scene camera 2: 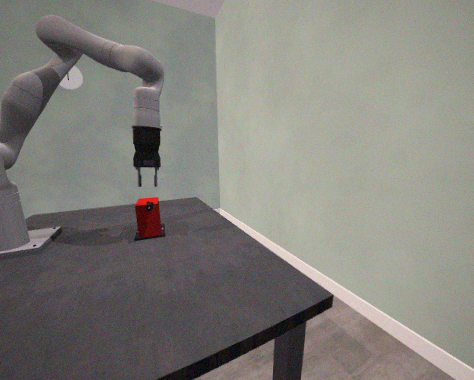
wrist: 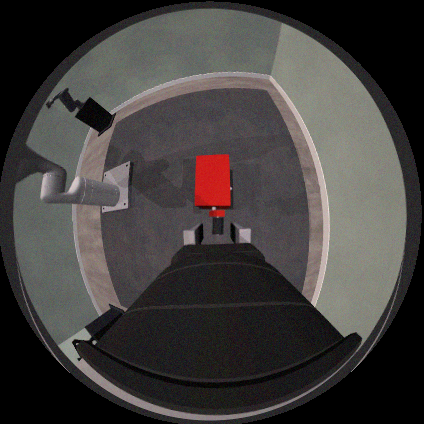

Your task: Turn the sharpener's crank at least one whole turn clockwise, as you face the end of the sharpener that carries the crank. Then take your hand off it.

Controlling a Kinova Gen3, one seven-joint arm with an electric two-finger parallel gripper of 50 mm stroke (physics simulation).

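Note:
A red box-shaped sharpener (scene camera 2: 148, 220) (wrist: 212, 180) stands upright on the dark table. Its crank shows at one end: a red arm (wrist: 217, 213) and a black knob (scene camera 2: 149, 206) (wrist: 218, 225). In scene camera 2 the knob is near the top of the end face. My gripper (scene camera 2: 147, 184) (wrist: 216, 230) points down and is open and empty, above the sharpener and apart from it. In the wrist view the knob shows between the two fingertips, lower down than they are.
The dark table (scene camera 2: 210, 290) (wrist: 260, 120) carries the arm's pale base plate (scene camera 2: 42, 239) (wrist: 117, 185) at the left. The table's near right corner and edge show in scene camera 2. Green walls stand behind and to the right.

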